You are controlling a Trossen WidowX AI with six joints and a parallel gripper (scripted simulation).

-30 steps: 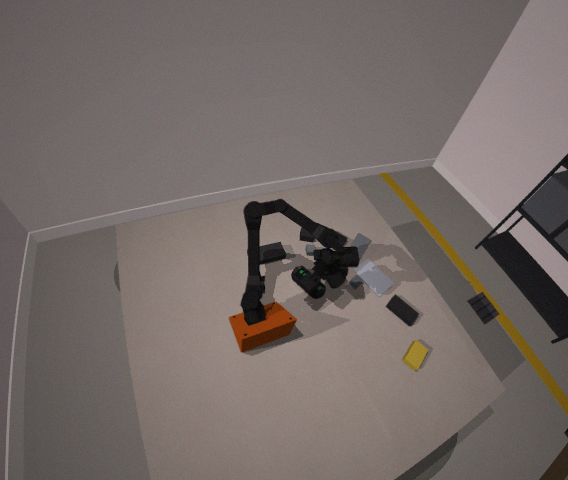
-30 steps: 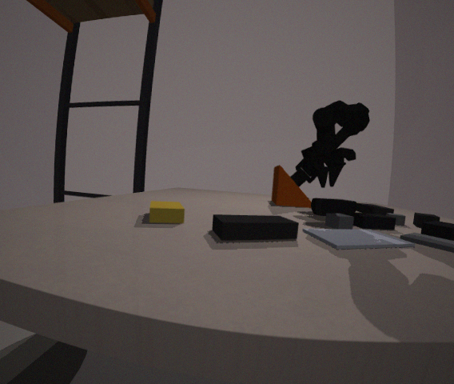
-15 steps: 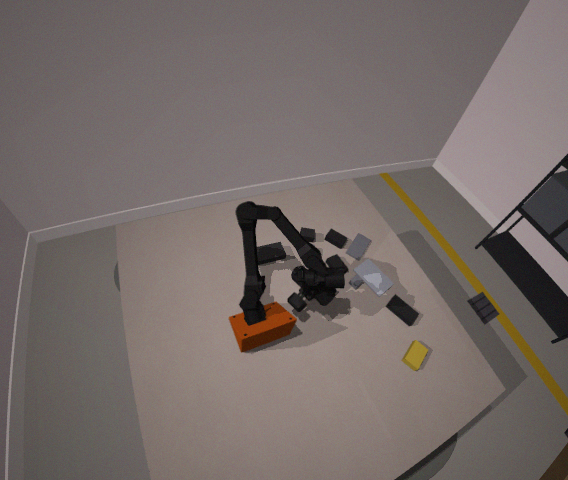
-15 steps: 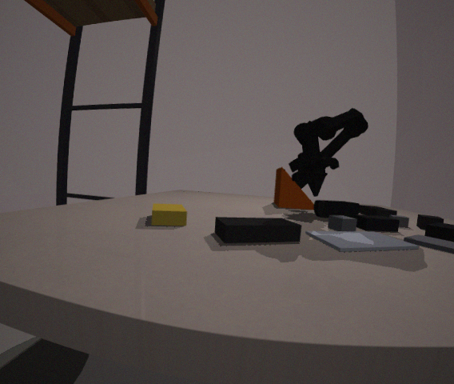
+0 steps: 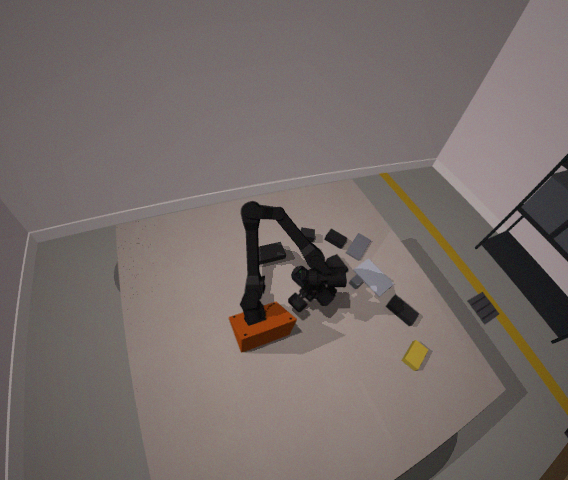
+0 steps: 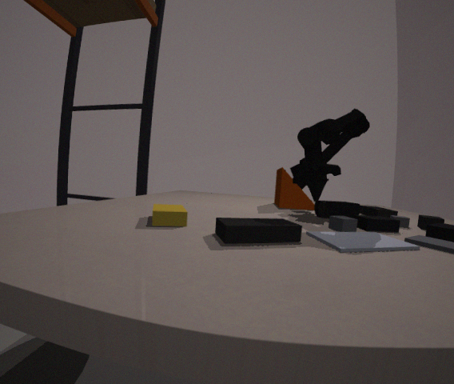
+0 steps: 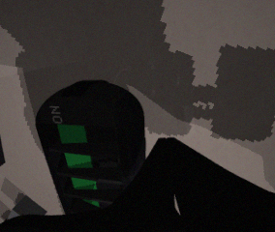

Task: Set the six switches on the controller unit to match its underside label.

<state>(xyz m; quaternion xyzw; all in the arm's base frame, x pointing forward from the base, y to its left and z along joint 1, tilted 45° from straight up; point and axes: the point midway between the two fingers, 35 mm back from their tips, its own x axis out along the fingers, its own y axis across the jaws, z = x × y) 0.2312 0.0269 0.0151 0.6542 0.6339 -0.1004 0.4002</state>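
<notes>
Now: the small black block 190 mm ahead of my gripper tip, 100 mm to the left of it and 30 mm below it. From my gripper tip the other things lie so: small grey block: 240 mm ahead, 30 mm below; grey plate: 360 mm ahead, 170 mm to the left, 40 mm below; pale flat sheet: 340 mm ahead, 40 mm below.
</notes>
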